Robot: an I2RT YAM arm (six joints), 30 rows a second.
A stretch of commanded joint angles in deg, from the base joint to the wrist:
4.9 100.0 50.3 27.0 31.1 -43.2
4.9 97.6 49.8 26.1 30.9 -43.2
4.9 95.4 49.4 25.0 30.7 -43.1
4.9 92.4 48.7 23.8 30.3 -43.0
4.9 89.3 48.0 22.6 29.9 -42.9
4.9 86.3 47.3 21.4 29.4 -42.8
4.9 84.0 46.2 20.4 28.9 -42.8
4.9 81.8 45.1 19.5 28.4 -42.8
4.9 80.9 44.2 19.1 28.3 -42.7
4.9 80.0 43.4 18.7 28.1 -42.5
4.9 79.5 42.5 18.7 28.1 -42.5
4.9 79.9 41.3 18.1 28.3 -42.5
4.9 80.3 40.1 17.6 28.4 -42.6
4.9 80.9 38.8 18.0 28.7 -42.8
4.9 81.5 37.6 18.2 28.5 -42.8
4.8 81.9 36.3 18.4 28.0 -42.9
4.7 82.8 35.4 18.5 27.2 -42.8
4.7 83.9 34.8 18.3 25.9 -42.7
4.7 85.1 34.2 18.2 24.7 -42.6
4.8 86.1 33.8 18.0 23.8 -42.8
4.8 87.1 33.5 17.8 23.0 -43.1
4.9 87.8 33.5 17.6 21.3 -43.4
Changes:
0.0 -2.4 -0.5 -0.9 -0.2 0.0
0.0 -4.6 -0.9 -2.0 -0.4 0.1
0.0 -7.6 -1.6 -3.2 -0.8 0.2
0.0 -10.7 -2.3 -4.4 -1.2 0.3
0.0 -13.7 -3.0 -5.6 -1.7 0.4
0.0 -16.0 -4.1 -6.6 -2.2 0.4
0.0 -18.2 -5.2 -7.5 -2.7 0.4
0.0 -19.1 -6.1 -7.9 -2.8 0.5
0.0 -20.0 -6.9 -8.3 -3.0 0.7
0.0 -20.5 -7.8 -8.3 -3.0 0.7
0.0 -20.1 -9.0 -8.9 -2.8 0.7
0.0 -19.7 -10.2 -9.4 -2.7 0.6
0.0 -19.1 -11.5 -9.0 -2.4 0.4
0.0 -18.5 -12.7 -8.8 -2.6 0.4
-0.1 -18.1 -14.0 -8.6 -3.1 0.3
-0.2 -17.2 -14.9 -8.5 -3.9 0.4
-0.2 -16.1 -15.5 -8.7 -5.2 0.5
-0.2 -14.9 -16.1 -8.8 -6.4 0.6
-0.1 -13.9 -16.5 -9.0 -7.3 0.4
-0.1 -12.9 -16.8 -9.2 -8.1 0.1
0.0 -12.2 -16.8 -9.4 -9.8 -0.2

